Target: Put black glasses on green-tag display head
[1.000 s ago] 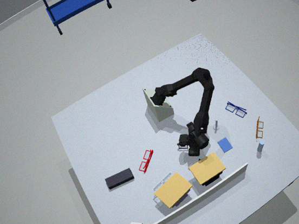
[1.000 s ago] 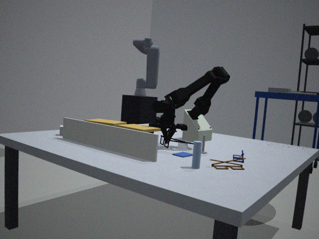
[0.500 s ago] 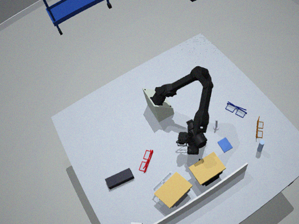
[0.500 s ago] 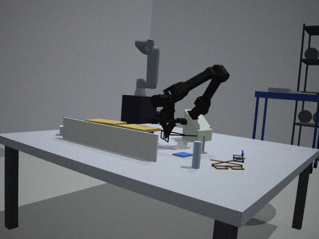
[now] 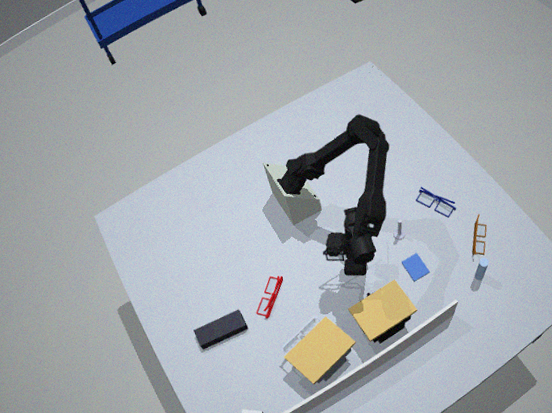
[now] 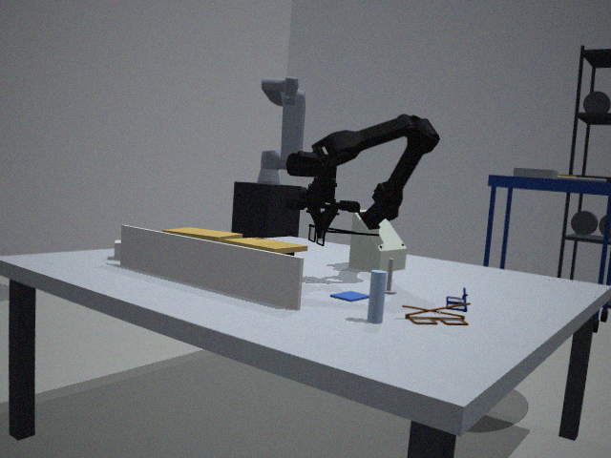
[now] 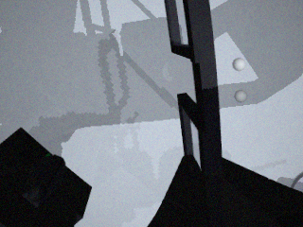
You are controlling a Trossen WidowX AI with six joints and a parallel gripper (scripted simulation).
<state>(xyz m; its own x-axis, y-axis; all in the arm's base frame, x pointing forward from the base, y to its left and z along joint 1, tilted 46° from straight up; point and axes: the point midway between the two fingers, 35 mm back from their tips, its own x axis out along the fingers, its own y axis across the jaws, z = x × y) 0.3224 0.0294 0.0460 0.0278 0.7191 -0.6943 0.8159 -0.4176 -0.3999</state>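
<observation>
My gripper tip is now 19 cm to the right of the grey peg, 9 cm above it and 4 cm past it. Round my gripper tip: blue flat square: 16 cm to the left, 11 cm below, 9 cm ahead; then dark display head: 15 cm ahead, 6 cm below, 3 cm to the right; then long white board: 29 cm ahead, 13 cm to the right, 6 cm below.
</observation>
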